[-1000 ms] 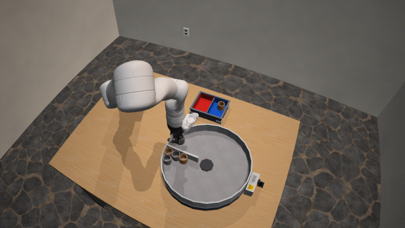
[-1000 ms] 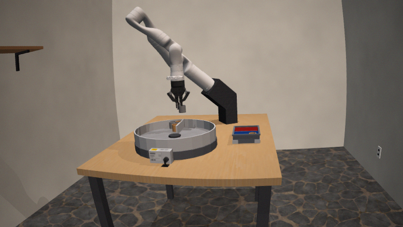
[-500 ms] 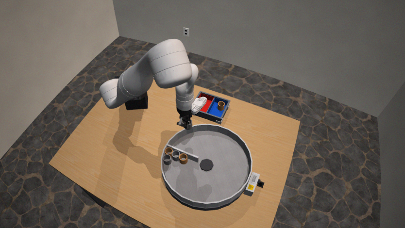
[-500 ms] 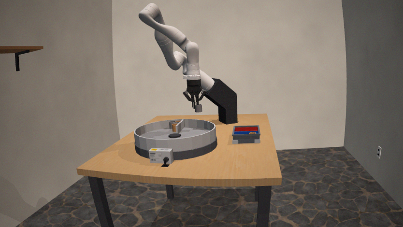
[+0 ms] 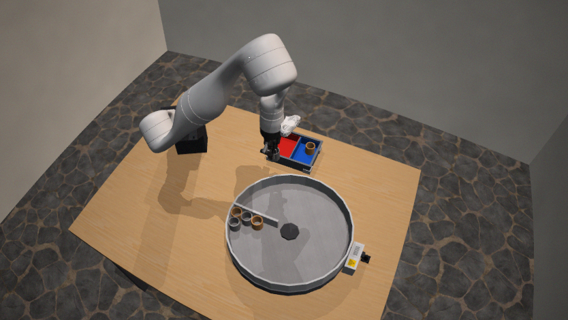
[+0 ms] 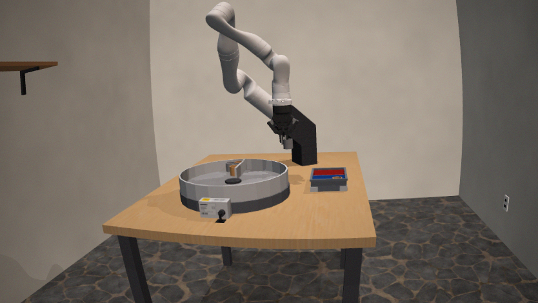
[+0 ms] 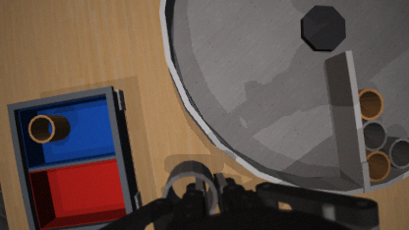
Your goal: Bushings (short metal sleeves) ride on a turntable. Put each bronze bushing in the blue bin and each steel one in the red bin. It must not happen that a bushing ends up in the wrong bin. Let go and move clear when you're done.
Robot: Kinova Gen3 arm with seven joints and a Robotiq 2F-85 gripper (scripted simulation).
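My gripper is now 18 cm to the right of the two-part bin, 16 cm above it and 2 cm short of it. The rest, counted from my hand: turntable: 18 cm to the right, 15 cm ahead, 14 cm below.
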